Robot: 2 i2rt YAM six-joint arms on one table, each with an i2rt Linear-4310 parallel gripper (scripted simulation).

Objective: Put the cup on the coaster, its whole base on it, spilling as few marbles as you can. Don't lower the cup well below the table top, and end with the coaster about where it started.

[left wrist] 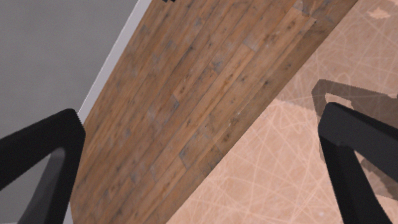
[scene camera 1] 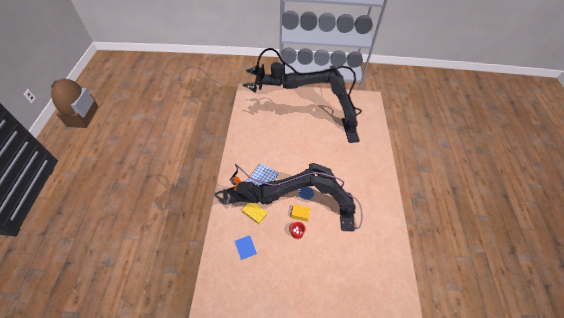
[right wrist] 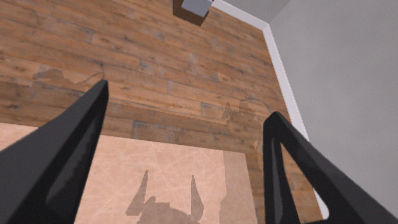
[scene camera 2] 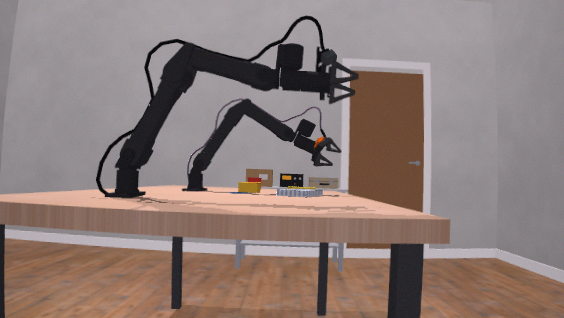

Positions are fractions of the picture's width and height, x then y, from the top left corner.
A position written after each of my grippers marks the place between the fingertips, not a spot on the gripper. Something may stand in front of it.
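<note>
What I can see is my left gripper (left wrist: 0.50, 0.53), and there's my right gripper too, (scene camera 2: 0.63, 0.27) and also (right wrist: 0.49, 0.46).
</note>
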